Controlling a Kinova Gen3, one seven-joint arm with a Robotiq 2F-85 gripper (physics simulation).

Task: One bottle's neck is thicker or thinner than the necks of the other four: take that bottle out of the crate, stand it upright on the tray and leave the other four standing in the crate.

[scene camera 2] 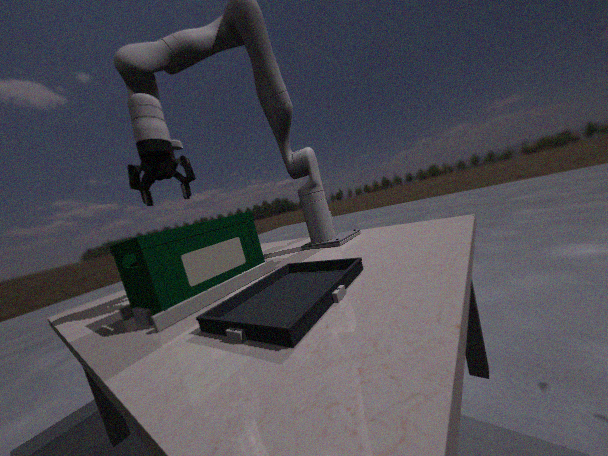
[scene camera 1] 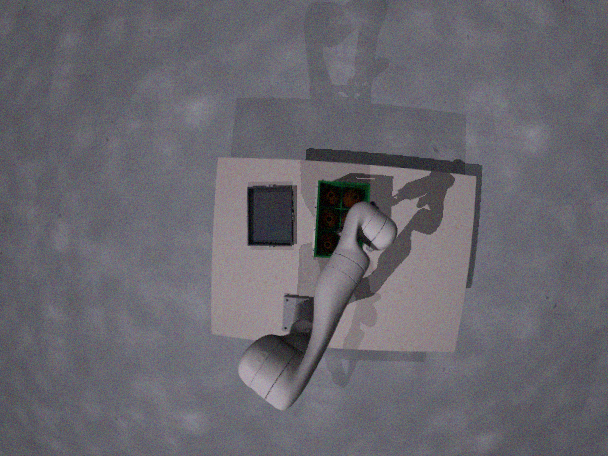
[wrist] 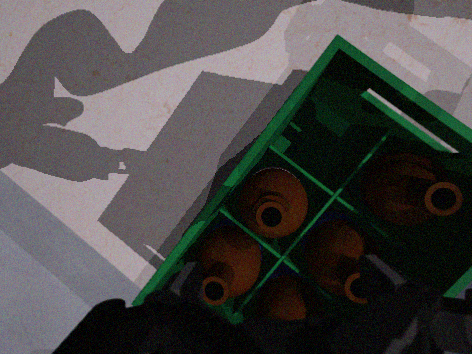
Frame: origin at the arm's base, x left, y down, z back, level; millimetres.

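Where they show: gripper, between the fingertips: [scene camera 2: 168,202] [wrist: 278,275]; arm's base, origin of its link: [scene camera 2: 323,239] [scene camera 1: 305,311].
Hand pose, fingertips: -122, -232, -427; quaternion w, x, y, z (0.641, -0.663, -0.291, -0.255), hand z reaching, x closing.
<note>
Each offset is from my fingertips to the top centre of the thing, as dx, dy, dz. "*": to the spot under its first point.
A green crate {+31, +72, +11} [scene camera 1: 345,183] [scene camera 2: 167,250] [wrist: 298,100] stands on the table. Inside, upright amber bottles fill every compartment except one corner. In the wrist view, one bottle {-14, +84, +7} [wrist: 274,200] is beside that empty compartment, another {-6, +84, -77} [wrist: 230,260] at lower left, another {+78, +84, +12} [wrist: 334,255] at right of centre, another {+72, +84, +105} [wrist: 405,190] at right; a further bottle {* +58, +129, -59} [wrist: 282,302] has its mouth hidden. The right bottle's mouth looks widest, but I cannot tell surely which neck differs. The dark tray {* +323, +242, +28} [scene camera 1: 270,215] [scene camera 2: 290,300] is empty. My gripper [scene camera 2: 167,199] [wrist: 278,275] is open, empty, above the crate.
A pale rail {* +139, +229, -51} [scene camera 2: 200,300] lies along the crate's side facing the tray. The crate's walls and thin dividers surround the bottles. The arm's base [scene camera 2: 317,215] stands at the table edge. In the overhead view the arm hides part of the crate.
</note>
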